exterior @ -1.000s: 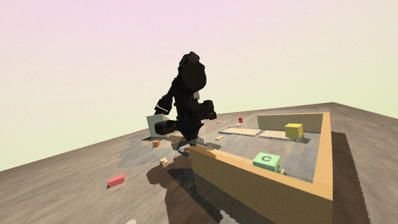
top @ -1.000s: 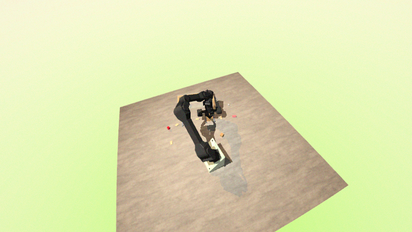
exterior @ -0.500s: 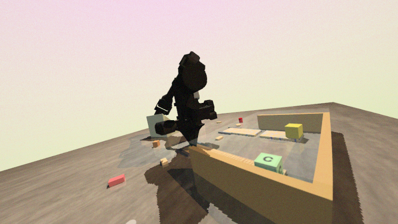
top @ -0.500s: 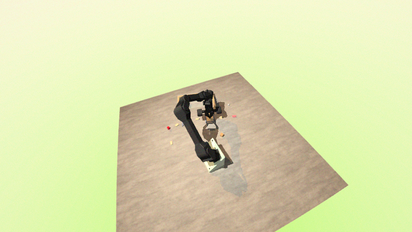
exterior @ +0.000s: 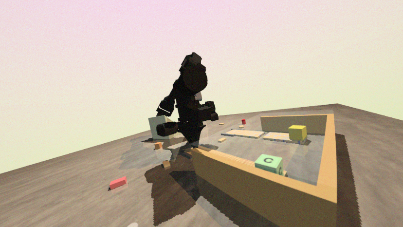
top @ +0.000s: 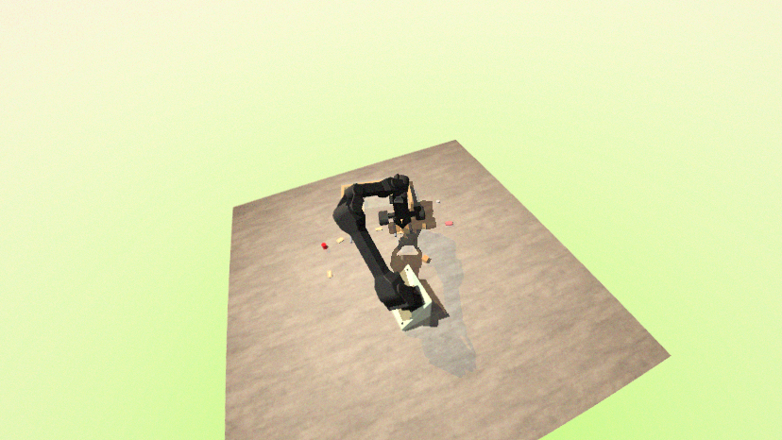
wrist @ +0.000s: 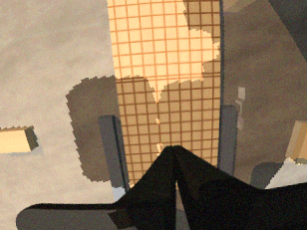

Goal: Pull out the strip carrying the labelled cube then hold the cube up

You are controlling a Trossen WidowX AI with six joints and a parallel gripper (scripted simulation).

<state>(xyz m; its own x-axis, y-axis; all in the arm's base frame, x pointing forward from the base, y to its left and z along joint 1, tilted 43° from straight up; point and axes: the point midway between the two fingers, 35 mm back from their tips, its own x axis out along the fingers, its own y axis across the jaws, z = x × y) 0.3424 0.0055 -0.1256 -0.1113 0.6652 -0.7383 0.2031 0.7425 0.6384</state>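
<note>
Now: gripper tip 100 mm short of the orange gridded strip and 20 mm to the left of it. Round my gripper tip: green labelled cube (210 mm ahead, 50 mm to the right, 20 mm above).
</note>
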